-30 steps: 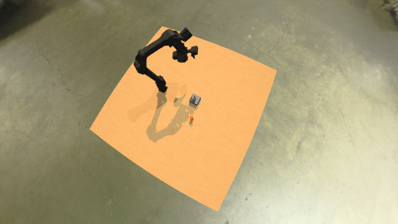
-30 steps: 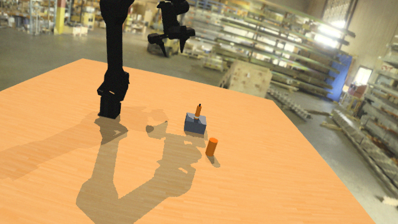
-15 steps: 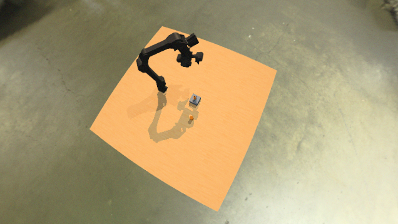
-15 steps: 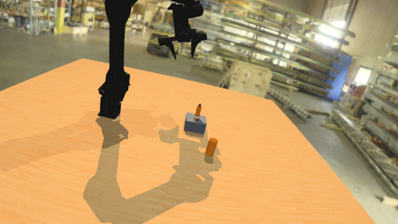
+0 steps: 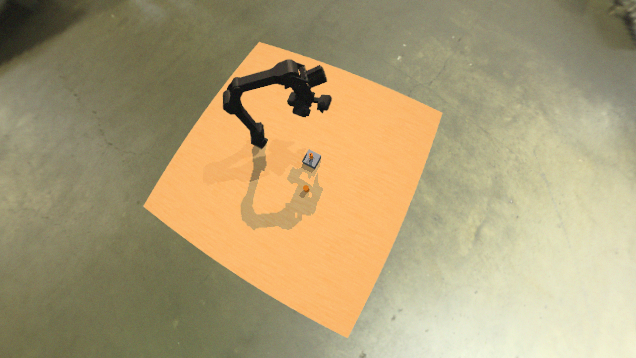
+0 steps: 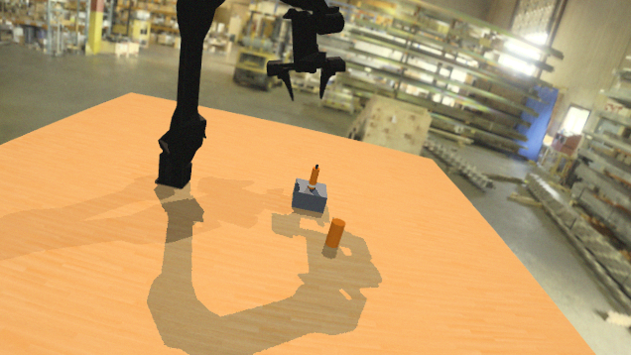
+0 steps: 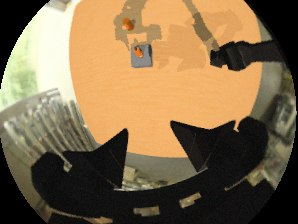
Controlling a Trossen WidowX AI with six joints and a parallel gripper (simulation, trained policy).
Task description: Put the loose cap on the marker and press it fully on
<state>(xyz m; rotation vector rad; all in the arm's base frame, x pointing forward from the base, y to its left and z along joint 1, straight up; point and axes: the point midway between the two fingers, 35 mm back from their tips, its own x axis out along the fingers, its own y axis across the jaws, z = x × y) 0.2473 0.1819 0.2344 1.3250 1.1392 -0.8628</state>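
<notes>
The orange cap lies 300 mm to the right of my gripper tip, 180 mm below it and 100 mm ahead of it. Round my gripper tip: orange marker: 160 mm to the right, 130 mm below, 50 mm ahead; then grey holder block: 180 mm below, 160 mm to the right, 50 mm ahead.
</notes>
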